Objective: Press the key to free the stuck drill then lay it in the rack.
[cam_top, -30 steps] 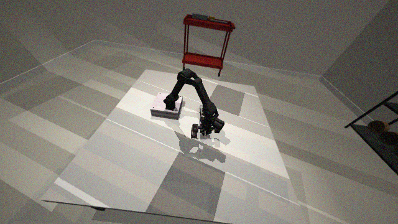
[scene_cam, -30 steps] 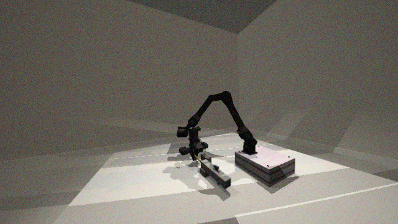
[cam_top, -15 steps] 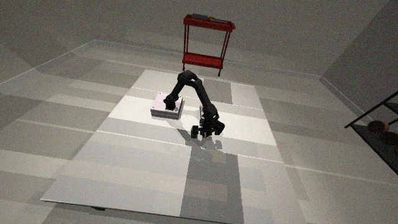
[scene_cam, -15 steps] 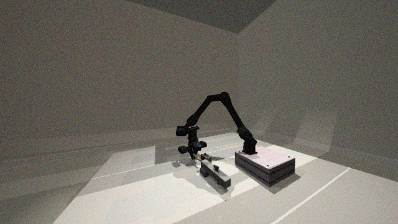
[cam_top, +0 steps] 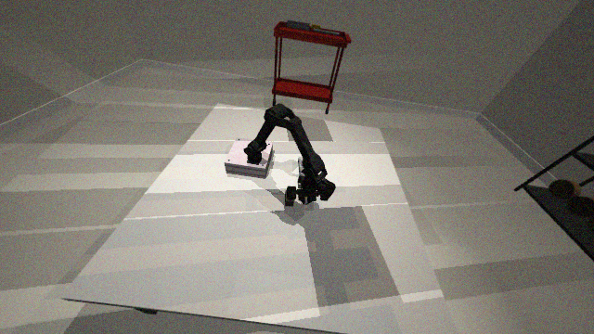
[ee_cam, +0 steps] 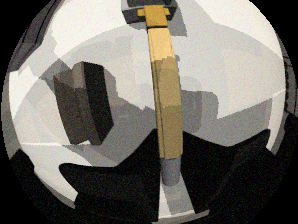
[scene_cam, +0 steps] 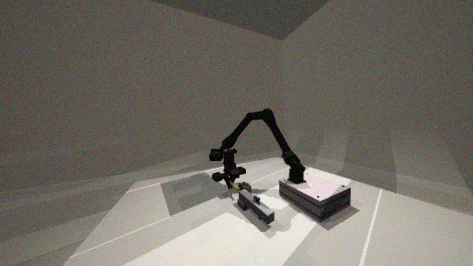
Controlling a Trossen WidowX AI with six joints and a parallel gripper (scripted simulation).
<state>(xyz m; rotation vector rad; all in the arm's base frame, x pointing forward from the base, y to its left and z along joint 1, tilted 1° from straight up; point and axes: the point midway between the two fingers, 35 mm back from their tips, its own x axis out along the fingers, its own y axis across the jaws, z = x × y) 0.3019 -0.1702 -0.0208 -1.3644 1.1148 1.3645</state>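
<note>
The rack is 8 cm behind my gripper tip, 2 cm to the left of it and 1 cm below it. Also, from my gripper tip: small key: 5 cm behind, 22 cm to the left, 3 cm above; drill: 1 cm behind, 4 cm to the left, 3 cm above.
</note>
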